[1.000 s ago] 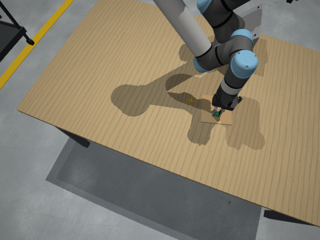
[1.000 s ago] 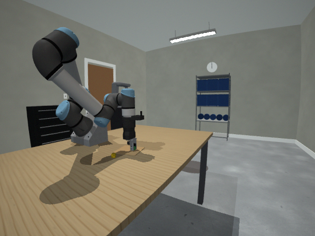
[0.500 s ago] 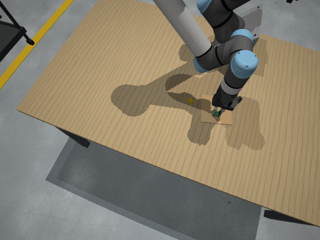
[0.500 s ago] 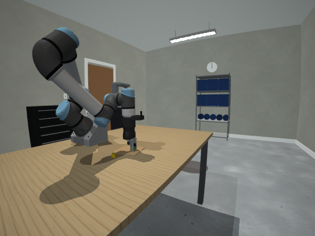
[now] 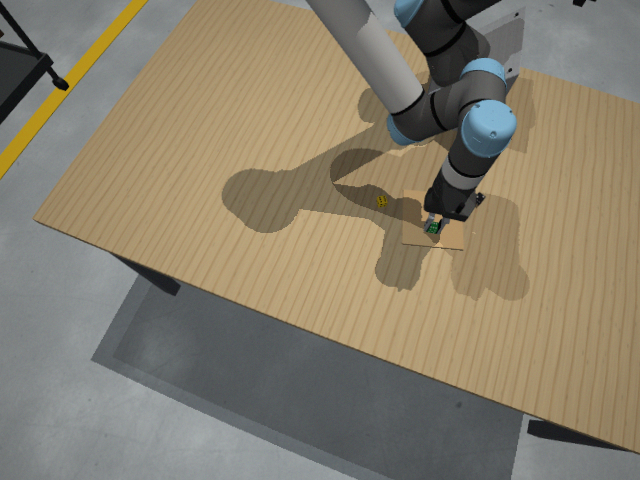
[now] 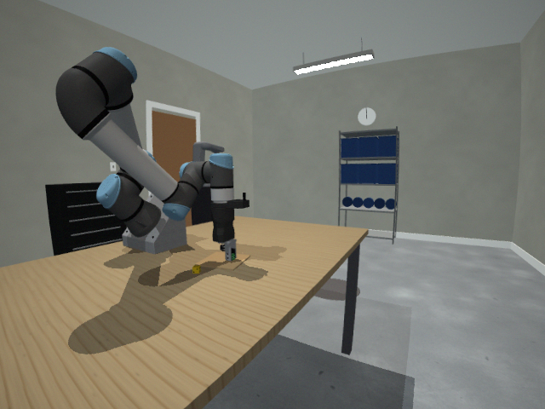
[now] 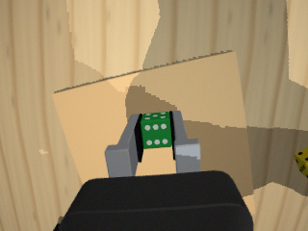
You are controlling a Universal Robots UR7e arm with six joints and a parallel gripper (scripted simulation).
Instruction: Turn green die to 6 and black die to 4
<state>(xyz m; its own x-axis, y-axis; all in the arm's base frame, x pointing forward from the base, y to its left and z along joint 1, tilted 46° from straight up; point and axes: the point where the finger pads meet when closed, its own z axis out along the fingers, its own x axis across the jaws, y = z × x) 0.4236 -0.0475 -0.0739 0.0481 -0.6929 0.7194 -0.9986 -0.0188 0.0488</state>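
The green die lies 10 mm below my hand. Also, from my hand: yellow die: 40 mm behind, 120 mm to the right, 20 mm below; then black die: 110 mm behind, 100 mm to the left, 20 mm below; then tan mat: 30 mm behind, 30 mm below.
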